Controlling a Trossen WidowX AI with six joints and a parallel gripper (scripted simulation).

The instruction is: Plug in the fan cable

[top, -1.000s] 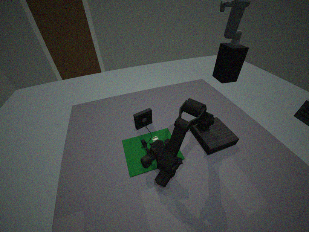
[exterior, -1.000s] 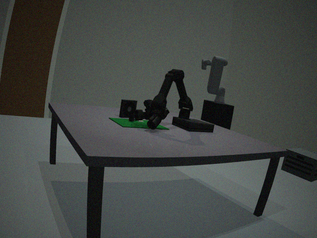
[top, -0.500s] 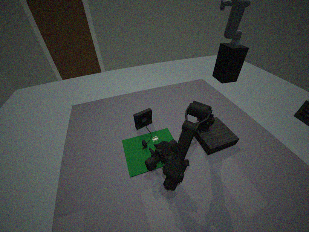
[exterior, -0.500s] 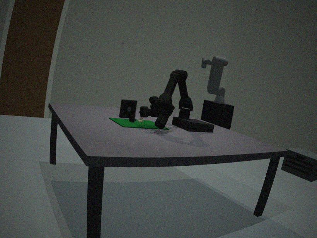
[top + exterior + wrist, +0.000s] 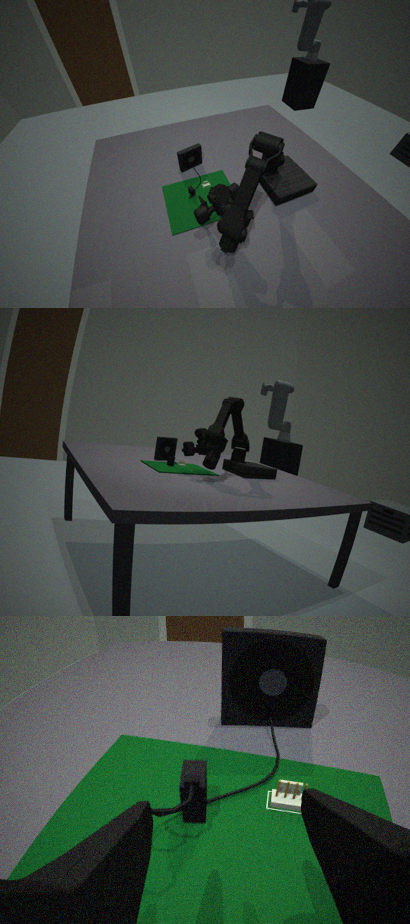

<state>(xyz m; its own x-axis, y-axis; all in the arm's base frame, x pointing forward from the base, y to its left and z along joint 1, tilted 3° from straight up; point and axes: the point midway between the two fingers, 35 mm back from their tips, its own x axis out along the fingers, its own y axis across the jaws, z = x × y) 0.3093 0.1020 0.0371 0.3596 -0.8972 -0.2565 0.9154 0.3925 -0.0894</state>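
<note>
The green board is 10 mm ahead of my gripper tip, 40 mm to the right of it and 110 mm below it. From my gripper tip the other things lie so: white four-pin header: 30 mm behind, 100 mm to the right, 100 mm below; black fan: 10 mm ahead, 230 mm to the right, 40 mm below.
</note>
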